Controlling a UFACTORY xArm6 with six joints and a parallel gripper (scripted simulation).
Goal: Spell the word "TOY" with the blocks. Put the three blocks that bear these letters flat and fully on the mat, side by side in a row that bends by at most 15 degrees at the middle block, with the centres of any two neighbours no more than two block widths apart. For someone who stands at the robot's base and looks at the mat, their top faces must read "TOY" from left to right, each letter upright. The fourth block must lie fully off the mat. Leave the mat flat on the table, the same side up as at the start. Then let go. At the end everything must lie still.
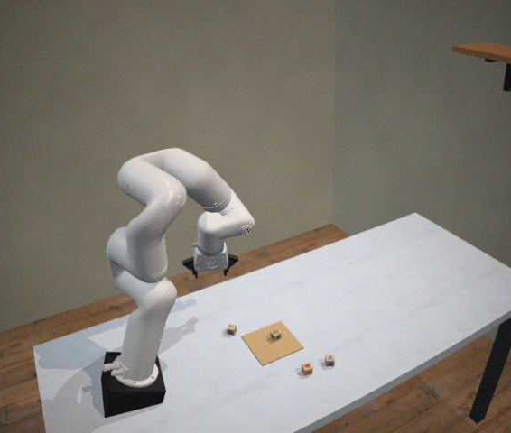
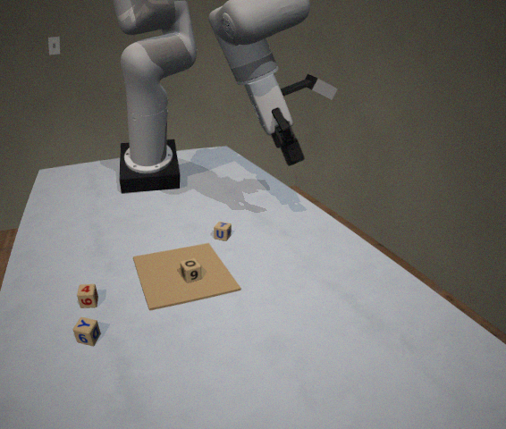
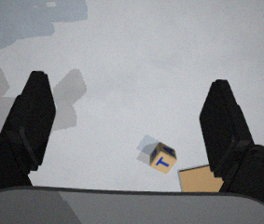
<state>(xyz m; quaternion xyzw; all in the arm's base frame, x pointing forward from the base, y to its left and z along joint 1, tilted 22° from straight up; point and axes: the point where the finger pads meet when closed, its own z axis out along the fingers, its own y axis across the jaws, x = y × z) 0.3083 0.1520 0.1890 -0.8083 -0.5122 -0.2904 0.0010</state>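
Now: the tan mat 30 mm ahead of my hand, 240 mm to the right of it and 160 mm below it. The rest, counted from my hand: Y block: 90 mm ahead, 420 mm to the right, 150 mm below.
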